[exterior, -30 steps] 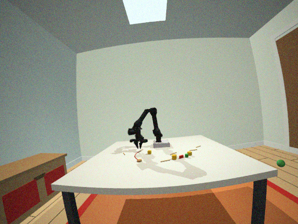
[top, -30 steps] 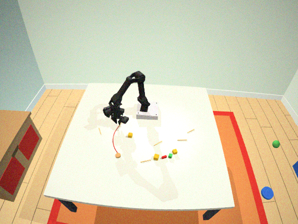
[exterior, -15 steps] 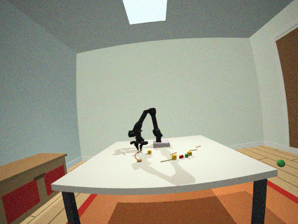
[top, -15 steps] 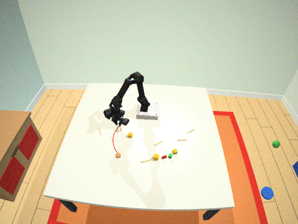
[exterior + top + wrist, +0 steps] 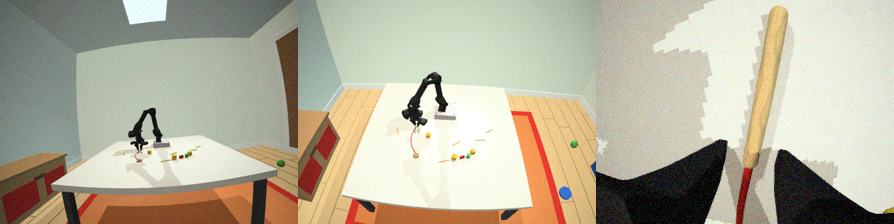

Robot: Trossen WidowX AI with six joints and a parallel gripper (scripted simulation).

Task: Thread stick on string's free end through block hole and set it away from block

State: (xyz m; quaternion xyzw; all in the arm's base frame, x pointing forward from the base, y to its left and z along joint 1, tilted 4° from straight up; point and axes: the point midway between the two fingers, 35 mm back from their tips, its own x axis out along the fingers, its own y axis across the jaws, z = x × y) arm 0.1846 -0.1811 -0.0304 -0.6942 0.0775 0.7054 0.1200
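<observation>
Now: the thin wooden stick 2 cm behind my gripper tip. From my gripper tip the other things lie so: red block 40 cm to the left, 25 cm ahead, 1 cm above; yellow block 12 cm to the left, 9 cm ahead, 1 cm above; round wooden button 29 cm ahead, 7 cm to the left.
</observation>
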